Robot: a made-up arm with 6 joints.
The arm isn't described. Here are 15 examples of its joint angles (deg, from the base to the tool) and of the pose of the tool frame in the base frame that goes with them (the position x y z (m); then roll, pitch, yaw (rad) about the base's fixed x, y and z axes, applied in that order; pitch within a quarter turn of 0, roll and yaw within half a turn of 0).
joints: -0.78 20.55 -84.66 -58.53 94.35 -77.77
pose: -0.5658 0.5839 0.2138 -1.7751 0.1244 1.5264
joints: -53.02 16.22 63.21 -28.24 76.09 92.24
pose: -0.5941 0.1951 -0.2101 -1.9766 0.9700 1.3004
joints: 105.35 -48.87 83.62 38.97 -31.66 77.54
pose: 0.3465 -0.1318 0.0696 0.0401 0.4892 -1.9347
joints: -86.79 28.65 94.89 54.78 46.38 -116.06
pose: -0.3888 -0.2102 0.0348 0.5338 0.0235 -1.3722
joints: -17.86 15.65 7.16 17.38 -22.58 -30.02
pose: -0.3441 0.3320 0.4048 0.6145 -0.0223 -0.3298
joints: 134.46 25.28 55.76 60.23 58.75 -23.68
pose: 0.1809 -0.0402 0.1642 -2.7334 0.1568 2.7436
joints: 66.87 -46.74 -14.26 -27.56 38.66 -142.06
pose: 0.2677 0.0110 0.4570 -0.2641 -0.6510 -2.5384
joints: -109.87 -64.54 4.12 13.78 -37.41 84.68
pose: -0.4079 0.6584 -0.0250 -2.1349 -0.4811 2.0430
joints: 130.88 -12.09 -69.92 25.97 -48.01 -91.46
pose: 0.2044 -0.1788 0.2081 -1.2155 -0.3677 -2.5202
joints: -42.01 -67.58 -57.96 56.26 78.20 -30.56
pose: 0.0297 0.3525 0.5615 -0.1686 -1.2137 -3.0948
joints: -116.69 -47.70 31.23 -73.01 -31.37 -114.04
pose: -0.1803 0.4119 0.2323 0.6533 -0.5120 0.2844
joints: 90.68 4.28 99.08 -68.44 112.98 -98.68
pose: 0.0238 -0.0622 0.5677 0.1992 0.2938 -2.5317
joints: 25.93 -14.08 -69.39 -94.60 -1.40 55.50
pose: -0.1798 0.5260 0.5821 1.0264 0.1760 2.5823
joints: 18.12 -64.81 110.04 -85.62 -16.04 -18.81
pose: 0.0783 0.1312 0.4957 2.0637 -0.9920 -1.2232
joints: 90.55 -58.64 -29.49 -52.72 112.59 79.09
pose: 0.0927 0.1488 0.2107 1.0846 0.0809 -3.0836
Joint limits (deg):
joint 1: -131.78..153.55
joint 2: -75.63..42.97
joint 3: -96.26..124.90
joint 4: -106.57..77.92
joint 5: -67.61..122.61
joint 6: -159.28..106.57
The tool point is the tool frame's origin. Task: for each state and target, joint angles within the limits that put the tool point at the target. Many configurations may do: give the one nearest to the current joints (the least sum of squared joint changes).
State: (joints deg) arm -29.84 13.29 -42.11 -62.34 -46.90 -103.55
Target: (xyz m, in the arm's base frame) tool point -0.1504 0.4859 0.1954
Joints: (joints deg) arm -27.77 2.88 -31.60 -85.40 -32.89 -82.05
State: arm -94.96 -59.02 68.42 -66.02 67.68 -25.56
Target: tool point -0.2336 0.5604 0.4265
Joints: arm -48.98 -75.63 83.37 -101.62 62.15 -8.00
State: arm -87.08 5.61 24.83 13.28 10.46 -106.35
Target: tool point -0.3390 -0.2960 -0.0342
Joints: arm -102.57 30.13 24.67 30.20 8.46 -123.19
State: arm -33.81 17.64 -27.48 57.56 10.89 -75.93
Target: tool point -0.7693 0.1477 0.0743
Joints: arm -50.13 21.77 -33.53 67.98 12.93 -85.99
